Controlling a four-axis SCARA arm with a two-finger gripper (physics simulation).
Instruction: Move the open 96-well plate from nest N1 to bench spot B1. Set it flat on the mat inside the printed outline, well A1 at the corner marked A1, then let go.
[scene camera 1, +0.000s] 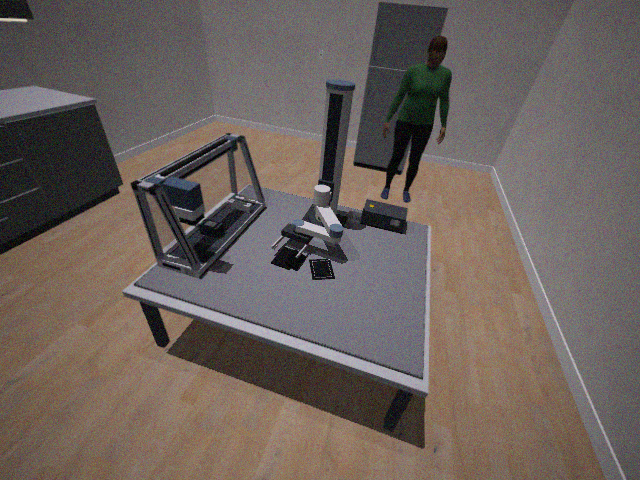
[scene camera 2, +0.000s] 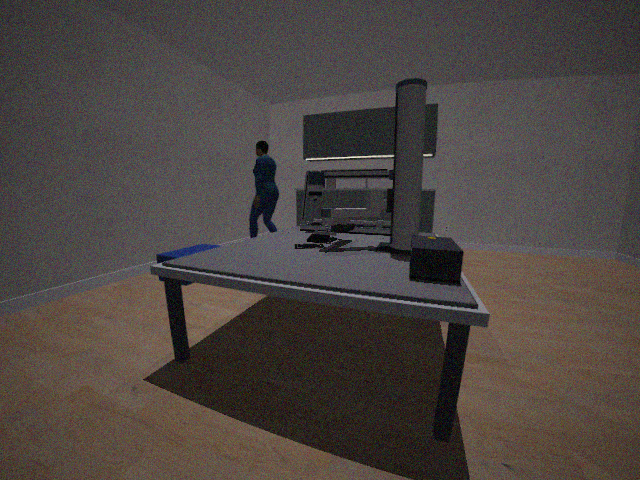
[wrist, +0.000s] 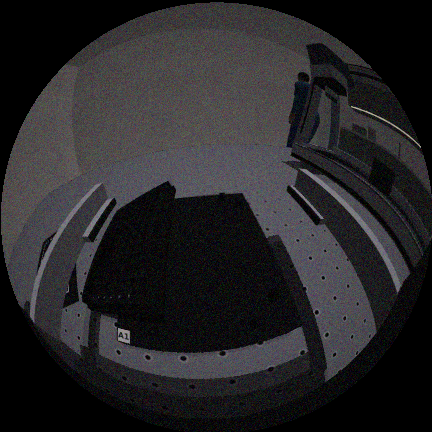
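Seen in the pictures: gripper, between the fingertips: (scene camera 1: 284, 252) (scene camera 2: 320, 230) (wrist: 198, 179); arm's base, origin of its link: (scene camera 2: 403, 250).
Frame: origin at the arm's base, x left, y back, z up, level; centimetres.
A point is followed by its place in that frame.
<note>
My gripper (scene camera 1: 285, 252) @[x -9.6, y -53.9, z 7.4 cm] (wrist: 198, 179) @[x -9.6, y -53.9, z 7.4 cm] is open, its fingers spread wide on both sides of the black nest (scene camera 1: 288, 260) @[x -5.6, y -57.3, z 5.1 cm] (wrist: 240, 260). The black plate (wrist: 135, 240) @[x -4.3, y -51.9, z 4.4 cm] is below and between the fingers, touching neither as far as shows. It sits toward the nest's left side in the wrist view, skewed and seemingly overhanging that edge, perhaps tilted. Its right boundary is lost in black against the nest. A white A1 label (wrist: 123, 335) @[x -2.7, y -45.2, z 2.5 cm] shows at the nest's near left corner. The black bench spot with a white outline (scene camera 1: 322, 269) @[x 13.9, y -53.1, z 1.5 cm] (wrist: 46, 250) @[x 18.6, y -55.1, z 1.4 cm] lies beside the nest, partly behind the left finger in the wrist view.
A grey gantry frame (scene camera 1: 186, 155) @[x -69.7, y -47.8, z 51.3 cm] with a blue head stands left of the arm on the table (scene camera 1: 361, 310) @[x 41.2, y -74.3, z 1.3 cm]. The arm's column (scene camera 1: 338, 139) @[x 3.9, y -6.3, z 61.2 cm] (scene camera 2: 409, 170) @[x 7.4, y 0.8, z 44.0 cm] rises behind, with a dark box (scene camera 1: 385, 214) @[x 40.8, y 4.6, z 12.8 cm] (scene camera 2: 435, 260) @[x 55.1, y 11.8, z 8.9 cm] near it. People stand beyond the table.
</note>
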